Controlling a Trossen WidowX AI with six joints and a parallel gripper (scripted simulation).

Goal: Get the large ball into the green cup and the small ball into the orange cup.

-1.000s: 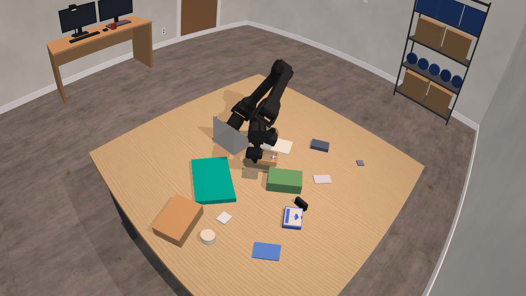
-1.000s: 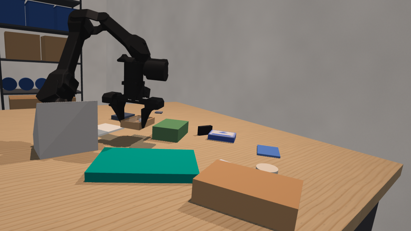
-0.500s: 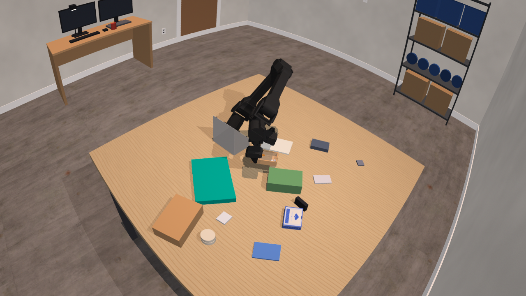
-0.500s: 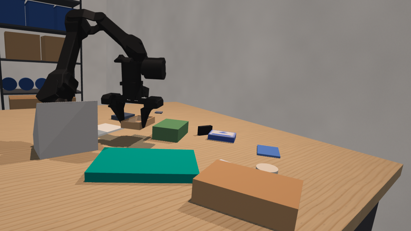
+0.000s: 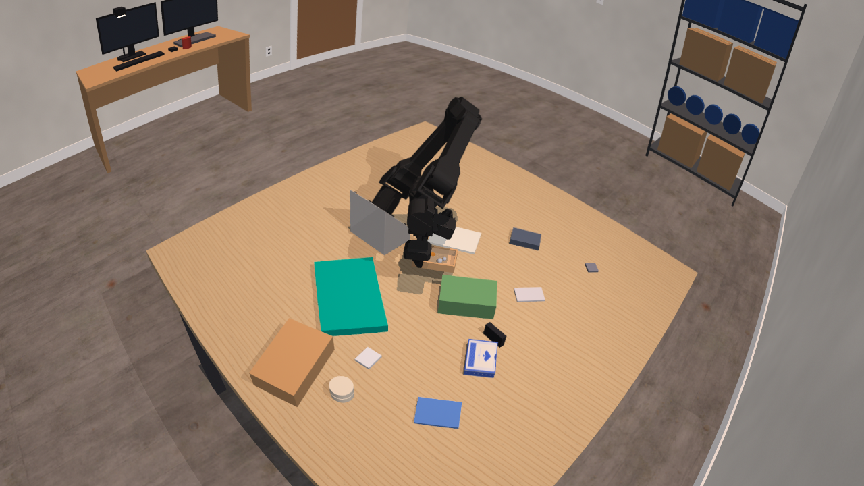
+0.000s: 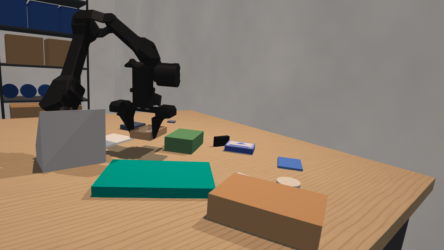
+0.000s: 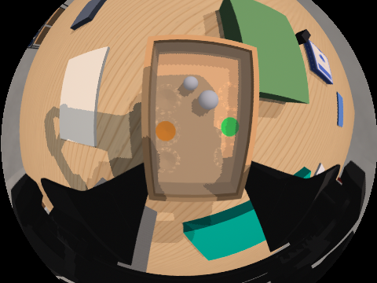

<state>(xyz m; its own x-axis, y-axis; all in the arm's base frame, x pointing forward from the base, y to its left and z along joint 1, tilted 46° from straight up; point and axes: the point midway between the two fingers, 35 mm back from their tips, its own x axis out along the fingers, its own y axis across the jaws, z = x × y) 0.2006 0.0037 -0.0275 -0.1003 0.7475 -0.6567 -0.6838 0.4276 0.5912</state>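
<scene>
Now: hand 3 cm short of the wooden puzzle, 2 cm to the right of it and 3 cm above it. The rest, counted from my hand: teal slab (3 cm behind, 21 cm to the right, 8 cm below); green box (16 cm ahead, 3 cm to the left, 7 cm below); cream slab (6 cm behind, 18 cm to the left, 8 cm below).
</scene>
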